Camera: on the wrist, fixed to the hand. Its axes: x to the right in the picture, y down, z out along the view.
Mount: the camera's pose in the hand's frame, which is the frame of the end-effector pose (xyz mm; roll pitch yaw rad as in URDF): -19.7 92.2 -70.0 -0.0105 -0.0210 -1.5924
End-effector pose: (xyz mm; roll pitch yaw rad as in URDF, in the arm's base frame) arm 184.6 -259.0 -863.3 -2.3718 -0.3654 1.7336
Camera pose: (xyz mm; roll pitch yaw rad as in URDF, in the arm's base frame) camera 300.2 -253.6 -883.3 2.6338 -0.6789 -2.6336
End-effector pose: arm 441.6 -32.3 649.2 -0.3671 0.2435 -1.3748
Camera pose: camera 493.0 21.6 558.4 -0.2649 -0.3816 -2.8698
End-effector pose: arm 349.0 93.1 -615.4 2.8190 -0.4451 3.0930
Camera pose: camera 411.0 155.4 -537.6 2.6680 0.3186 -1.7519
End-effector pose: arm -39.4 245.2 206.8 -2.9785 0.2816 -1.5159
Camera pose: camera -141.8 243.5 264.2 -2.8711 -0.1425 0.0361
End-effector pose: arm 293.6 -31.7 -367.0 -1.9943 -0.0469 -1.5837
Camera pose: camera 192.1 -13.3 -423.2 2.9774 -1.1212 0.1346
